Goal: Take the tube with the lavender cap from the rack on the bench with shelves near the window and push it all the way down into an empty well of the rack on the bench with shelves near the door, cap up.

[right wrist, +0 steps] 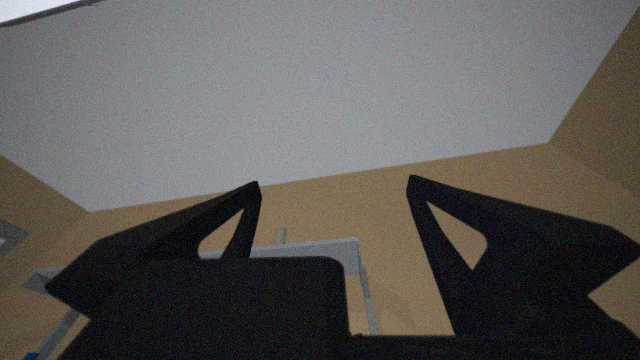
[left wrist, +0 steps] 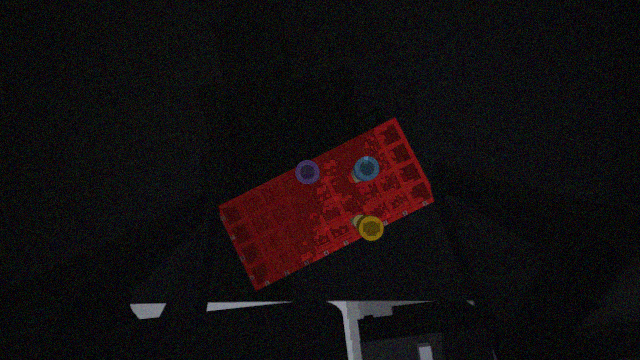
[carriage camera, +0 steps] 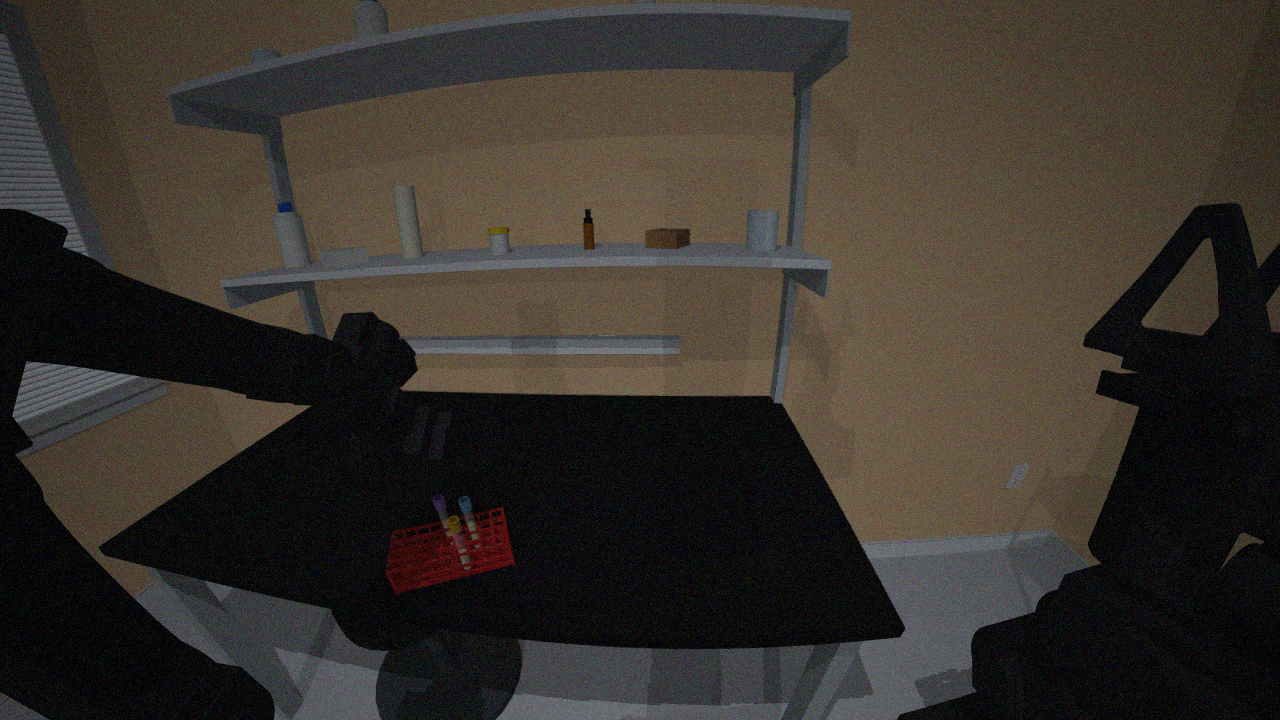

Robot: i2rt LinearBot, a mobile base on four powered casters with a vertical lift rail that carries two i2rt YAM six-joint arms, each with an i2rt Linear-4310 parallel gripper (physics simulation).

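Frame: origin at the left arm's base, x ahead, y left, z up, level; millimetres.
Seen in the pictures: left gripper, between the fingertips: [left wrist: 323, 187] [carriage camera: 423, 451]; right gripper, between the fingertips: [right wrist: 332, 186] [carriage camera: 1270, 214].
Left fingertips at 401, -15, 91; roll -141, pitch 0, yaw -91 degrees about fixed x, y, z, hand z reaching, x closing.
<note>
Pixels of each thing's middle, then the offset from my left fingertips to it, as dx, dy, dz. "pt": a spot on its surface instead. Level surfaces: height alone.
- lavender-capped tube, middle of its body: [left wrist: 310, 174] [carriage camera: 446, 522] +16, +10, -160
- red rack, middle of its body: [left wrist: 326, 202] [carriage camera: 452, 549] -13, -1, -195
- black bench, height of its surface: dz -224
- blue-capped tube, middle of its body: [left wrist: 360, 173] [carriage camera: 471, 524] +11, -37, -160
- yellow-capped tube, middle of its body: [left wrist: 361, 222] [carriage camera: 460, 545] -36, -32, -160
- lower shelf, height of its surface: dz +233
- brown box, a spot on its surface: [carriage camera: 666, 238] pt +424, -422, +257
- window, a spot on its surface: [carriage camera: 35, 161] pt +651, +1589, +652
The lavender-capped tube [carriage camera: 439, 503] [left wrist: 307, 172] stands cap up at the far long edge of the red rack [carriage camera: 409, 574] [left wrist: 280, 225] on the black bench [carriage camera: 671, 537]. A blue-capped tube [carriage camera: 464, 504] [left wrist: 366, 168] and a yellow-capped tube [carriage camera: 453, 522] [left wrist: 371, 228] stand in the same rack. My left gripper [carriage camera: 425, 450] is open, pointing down above the bench behind the rack in the carriage view; its dark fingers barely show in the left wrist view. My right gripper [right wrist: 332, 186] is open and empty, pointing up, far right of the rack. The rack near the door does not show.
A lower shelf [carriage camera: 537, 258] with bottles, jars and a brown box [carriage camera: 666, 238] runs above the bench's back. An upper shelf [carriage camera: 572, 40] is higher. A window [carriage camera: 35, 161] is at the left. A dark round object [carriage camera: 447, 676] is below the bench's front edge.
</note>
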